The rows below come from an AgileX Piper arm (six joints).
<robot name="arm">
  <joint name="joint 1" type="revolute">
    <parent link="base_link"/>
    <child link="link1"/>
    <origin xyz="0 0 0.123"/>
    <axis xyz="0 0 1"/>
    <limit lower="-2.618" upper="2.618"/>
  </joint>
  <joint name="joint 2" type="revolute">
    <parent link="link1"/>
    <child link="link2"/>
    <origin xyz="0 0 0"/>
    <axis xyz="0 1 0"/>
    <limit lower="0" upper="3.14"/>
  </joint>
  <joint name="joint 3" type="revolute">
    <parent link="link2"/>
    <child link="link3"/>
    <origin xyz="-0.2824 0 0.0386"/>
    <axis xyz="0 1 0"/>
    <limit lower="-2.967" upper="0"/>
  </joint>
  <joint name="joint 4" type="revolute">
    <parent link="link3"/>
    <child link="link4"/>
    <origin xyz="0.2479 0 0.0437"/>
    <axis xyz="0.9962 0 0.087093"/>
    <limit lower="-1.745" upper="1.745"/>
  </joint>
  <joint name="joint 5" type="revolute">
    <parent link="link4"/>
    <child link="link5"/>
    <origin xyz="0 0 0"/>
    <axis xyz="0 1 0"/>
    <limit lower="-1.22" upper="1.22"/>
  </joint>
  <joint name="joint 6" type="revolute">
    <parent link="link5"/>
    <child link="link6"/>
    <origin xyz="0.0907 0 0.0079"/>
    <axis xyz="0.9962 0 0.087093"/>
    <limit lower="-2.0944" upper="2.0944"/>
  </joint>
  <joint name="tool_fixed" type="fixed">
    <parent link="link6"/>
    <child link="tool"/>
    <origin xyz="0 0 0" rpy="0 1.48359 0"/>
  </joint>
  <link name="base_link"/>
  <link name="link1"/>
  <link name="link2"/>
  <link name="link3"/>
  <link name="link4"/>
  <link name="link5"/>
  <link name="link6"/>
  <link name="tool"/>
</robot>
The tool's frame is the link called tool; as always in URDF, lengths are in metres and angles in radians.
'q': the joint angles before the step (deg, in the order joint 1, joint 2, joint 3, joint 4, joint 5, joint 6). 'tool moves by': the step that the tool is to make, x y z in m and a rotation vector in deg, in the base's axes. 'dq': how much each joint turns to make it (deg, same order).
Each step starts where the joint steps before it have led.
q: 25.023, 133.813, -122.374, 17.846, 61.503, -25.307
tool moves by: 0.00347, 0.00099, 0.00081, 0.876, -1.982, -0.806
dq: 0.000, 0.067, -0.004, -0.001, -2.370, 0.097
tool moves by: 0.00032, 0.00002, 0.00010, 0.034, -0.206, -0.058
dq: 0.000, -0.001, 0.004, -0.048, -0.214, -0.002
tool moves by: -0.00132, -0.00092, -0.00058, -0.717, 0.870, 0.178
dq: 0.000, -0.001, -0.055, -0.423, 1.138, 0.242
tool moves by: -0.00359, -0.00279, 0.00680, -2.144, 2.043, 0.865
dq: -0.001, -0.083, -1.868, -1.482, 4.730, 0.700
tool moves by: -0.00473, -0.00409, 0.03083, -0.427, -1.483, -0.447
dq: 0.001, -2.102, -3.021, -1.645, 3.698, 1.628
